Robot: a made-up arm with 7 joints.
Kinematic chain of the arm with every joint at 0, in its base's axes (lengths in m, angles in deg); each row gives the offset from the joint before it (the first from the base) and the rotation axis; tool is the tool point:
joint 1: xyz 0 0 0 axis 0 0.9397 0.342
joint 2: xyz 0 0 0 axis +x
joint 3: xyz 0 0 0 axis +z
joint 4: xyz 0.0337 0 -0.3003 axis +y
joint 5: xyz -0.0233 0 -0.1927 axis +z
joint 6: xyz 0 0 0 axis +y
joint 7: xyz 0 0 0 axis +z
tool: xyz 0 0 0
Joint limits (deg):
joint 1: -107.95..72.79
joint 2: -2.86..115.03
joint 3: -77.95..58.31
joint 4: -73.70..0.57
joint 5: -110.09..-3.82
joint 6: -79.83..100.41
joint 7: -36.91..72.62
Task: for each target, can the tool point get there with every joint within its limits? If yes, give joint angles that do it. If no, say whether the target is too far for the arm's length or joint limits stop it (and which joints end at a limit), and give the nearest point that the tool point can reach.
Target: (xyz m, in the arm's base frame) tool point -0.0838 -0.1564 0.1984
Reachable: no: joint limits stop it (at a limit: joint 1, joint 2, joint 4) | nearest point 0.2453 -0.2899 0.2066 | short by 0.355 m
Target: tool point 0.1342 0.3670 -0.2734
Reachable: yes | joints -5.02 67.60 -50.26 -46.22 -60.10 -64.24 60.99
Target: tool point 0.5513 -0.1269 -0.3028
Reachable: no: too far | nearest point 0.4264 -0.0982 -0.2342 | short by 0.145 m
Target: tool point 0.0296 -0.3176 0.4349
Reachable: no: too far | nearest point 0.2550 -0.2659 0.2263 | short by 0.311 m
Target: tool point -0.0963 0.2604 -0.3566
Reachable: yes | joints 32.00 18.52 42.96 -63.40 -52.30 17.47 45.27
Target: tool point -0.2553 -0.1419 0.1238
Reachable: no: joint limits stop it (at a limit: joint 1, joint 3, joint 4) | nearest point -0.3592 -0.1169 -0.2103 | short by 0.351 m
